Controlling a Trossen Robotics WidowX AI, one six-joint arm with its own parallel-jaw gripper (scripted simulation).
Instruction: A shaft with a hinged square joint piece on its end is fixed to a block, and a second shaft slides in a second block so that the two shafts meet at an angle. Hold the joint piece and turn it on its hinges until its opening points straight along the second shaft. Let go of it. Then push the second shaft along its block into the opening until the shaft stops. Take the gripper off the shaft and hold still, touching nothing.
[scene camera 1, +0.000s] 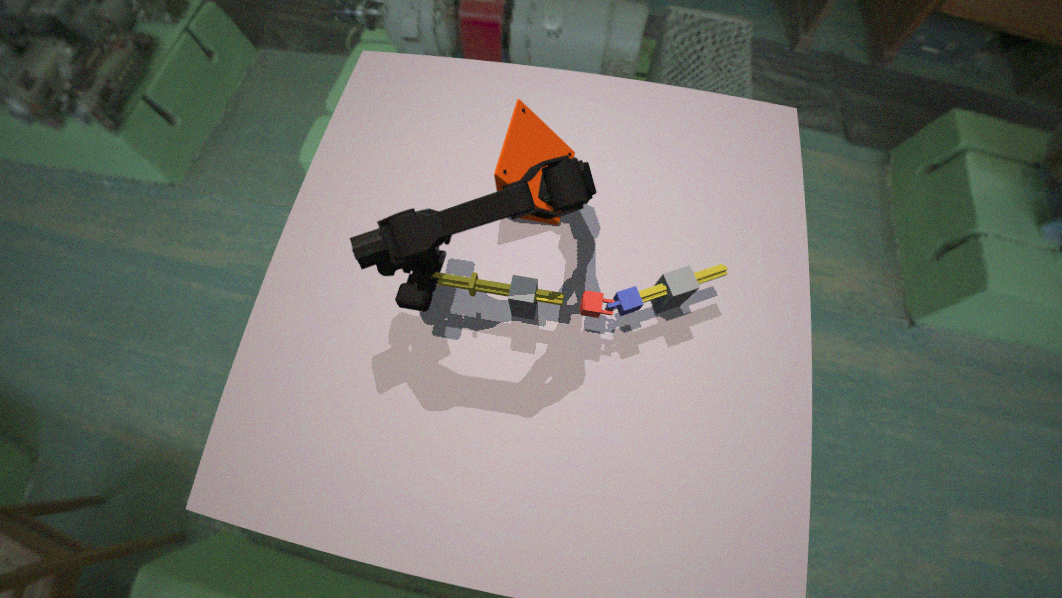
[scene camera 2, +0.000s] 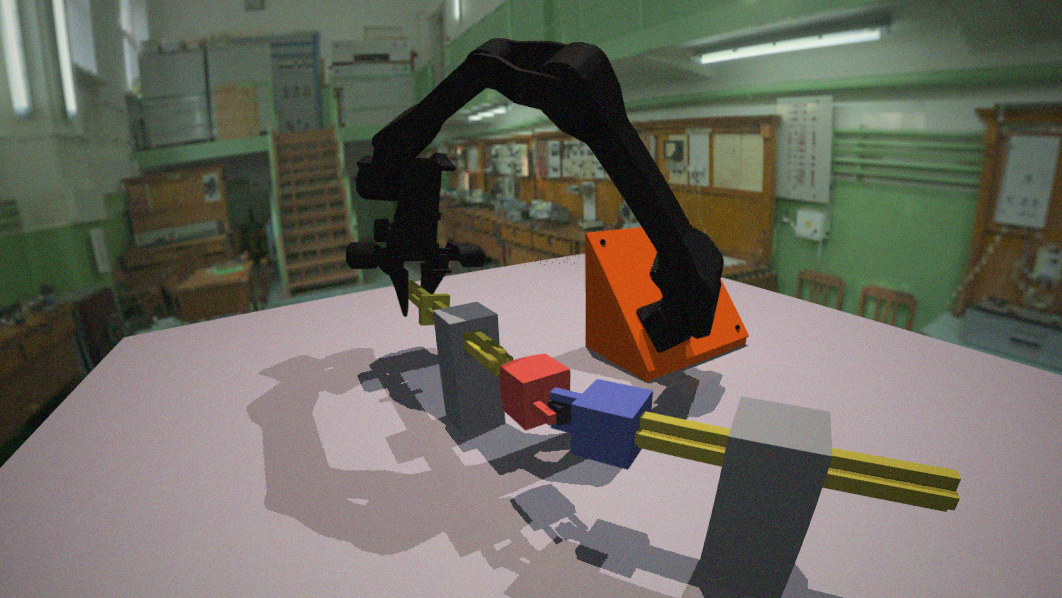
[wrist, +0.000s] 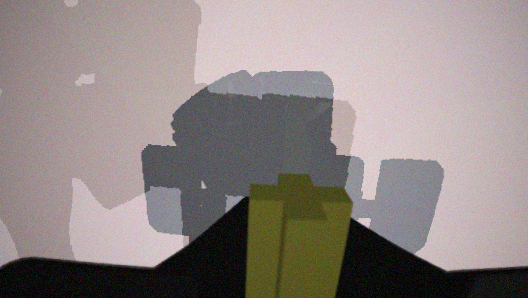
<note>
In view: my gripper (scene camera 2: 412, 315), a second shaft (scene camera 2: 491, 355) and a red joint piece (scene camera 2: 525, 383).
My gripper is seen too in scene camera 1 (scene camera 1: 433, 284) and in the wrist view (wrist: 281, 209). The second shaft is seen too in scene camera 1 (scene camera 1: 473, 284) and in the wrist view (wrist: 297, 233).
</note>
